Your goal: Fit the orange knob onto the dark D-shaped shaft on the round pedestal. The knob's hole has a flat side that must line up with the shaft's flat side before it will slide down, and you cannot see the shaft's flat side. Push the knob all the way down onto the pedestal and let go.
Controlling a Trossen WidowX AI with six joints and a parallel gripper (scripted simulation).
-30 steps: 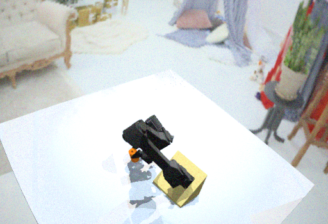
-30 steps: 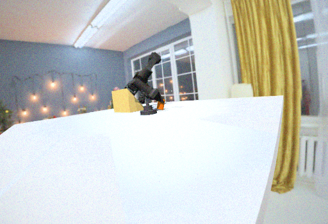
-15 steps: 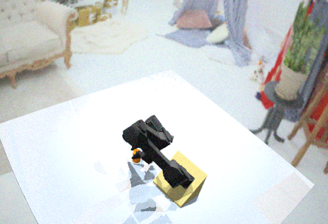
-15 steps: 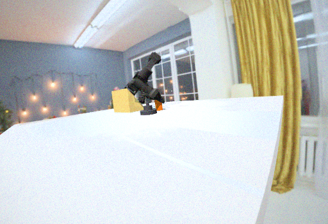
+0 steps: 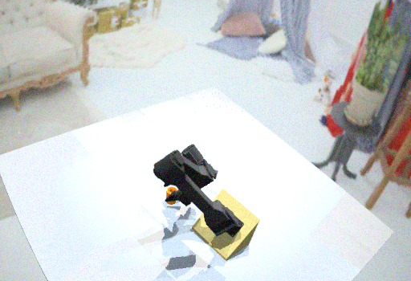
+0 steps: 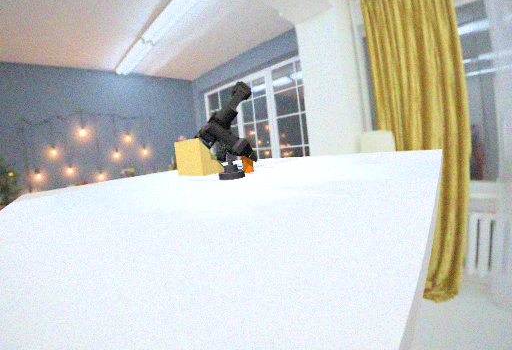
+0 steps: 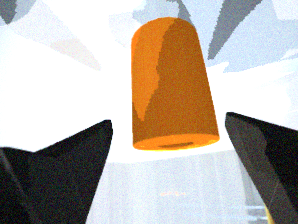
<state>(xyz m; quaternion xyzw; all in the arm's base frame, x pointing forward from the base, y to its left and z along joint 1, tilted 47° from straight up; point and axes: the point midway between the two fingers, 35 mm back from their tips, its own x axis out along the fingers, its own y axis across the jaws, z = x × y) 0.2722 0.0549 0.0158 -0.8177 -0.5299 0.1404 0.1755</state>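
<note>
My gripper tip is now 20 mm to the left of the orange knob, 20 mm past it and 10 mm above it. From my gripper tip the other things lie so: pedestal (140 mm to the right, 30 mm ahead, 10 mm below).
</note>
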